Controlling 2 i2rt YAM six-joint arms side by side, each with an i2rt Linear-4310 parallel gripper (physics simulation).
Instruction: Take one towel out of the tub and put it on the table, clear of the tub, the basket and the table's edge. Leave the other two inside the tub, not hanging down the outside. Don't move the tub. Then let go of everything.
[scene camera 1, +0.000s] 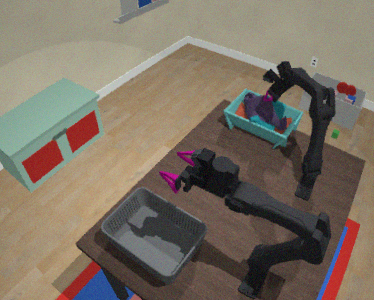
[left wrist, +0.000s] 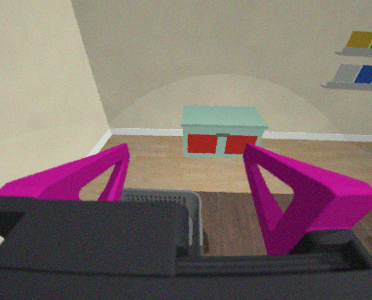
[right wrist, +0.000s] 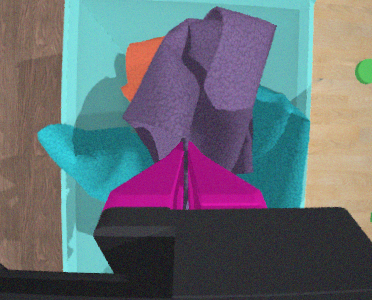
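The teal tub (scene camera 1: 250, 134) (right wrist: 100, 25) stands at the table's far end. The purple towel (scene camera 1: 257, 107) (right wrist: 165, 95) is bunched up and raised to my right gripper (scene camera 1: 268, 96) (right wrist: 185, 149), which is shut on its near part above the tub; the rest drapes down into the tub. A teal towel (scene camera 1: 277, 107) (right wrist: 110, 160) lies beneath, one corner reaching past the tub's table-side rim in the right wrist view. An orange towel (scene camera 1: 241, 111) (right wrist: 137, 65) shows partly under the purple one. My left gripper (scene camera 1: 169, 164) (left wrist: 186, 149) is open and empty, above the table near the basket.
The grey basket (scene camera 1: 120, 220) (left wrist: 195, 200) stands at the near left of the table (scene camera 1: 210, 135) (left wrist: 225, 220) (right wrist: 30, 175). A mint cabinet (scene camera 1: 45, 110) (left wrist: 222, 117) stands on the floor beyond the left edge. A grey bin with red things stands behind the right arm.
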